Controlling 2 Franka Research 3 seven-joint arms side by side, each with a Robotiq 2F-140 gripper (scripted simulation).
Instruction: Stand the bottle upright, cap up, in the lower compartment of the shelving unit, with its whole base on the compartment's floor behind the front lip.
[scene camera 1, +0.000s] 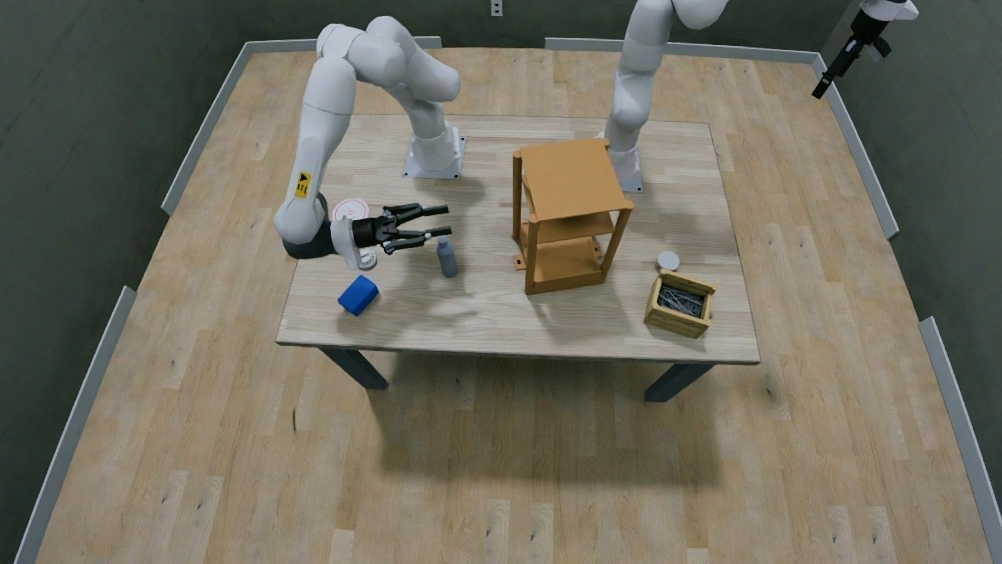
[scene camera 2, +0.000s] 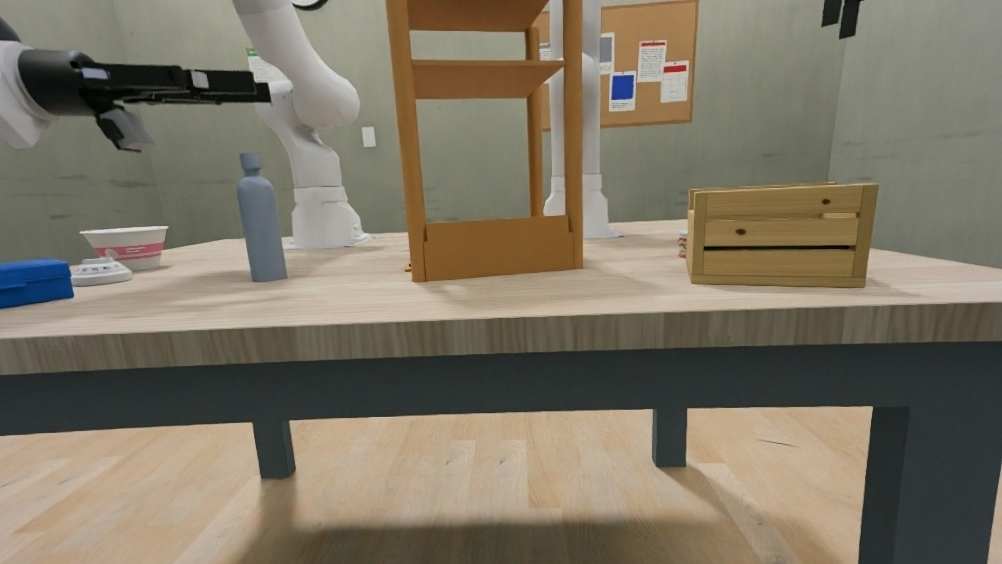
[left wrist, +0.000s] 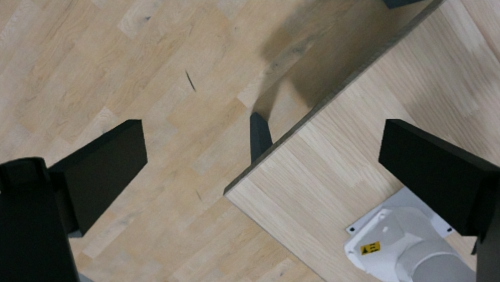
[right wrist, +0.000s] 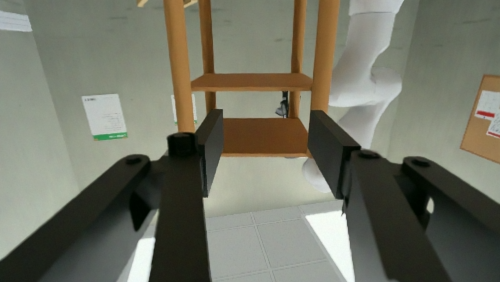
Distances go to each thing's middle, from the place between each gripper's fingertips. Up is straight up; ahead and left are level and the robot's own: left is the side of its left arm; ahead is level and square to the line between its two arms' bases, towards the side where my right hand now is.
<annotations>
Right now my right hand is 150 mm above the blue-grey bottle (scene camera 2: 256, 197). Round my right hand: blue box (scene camera 1: 362, 291) 120 mm ahead, 260 mm to the right, 250 mm below; then orange-brown shelving unit (scene camera 2: 479, 248) 80 mm behind, 330 mm to the left, 80 mm below.
Now: left hand (scene camera 1: 827, 85) 730 mm to the left of the orange-brown shelving unit, 410 mm short of it and 220 mm above it. From my left hand the other things lie so: blue-grey bottle: 1060 mm to the right, 490 mm ahead, 290 mm below.
</annotations>
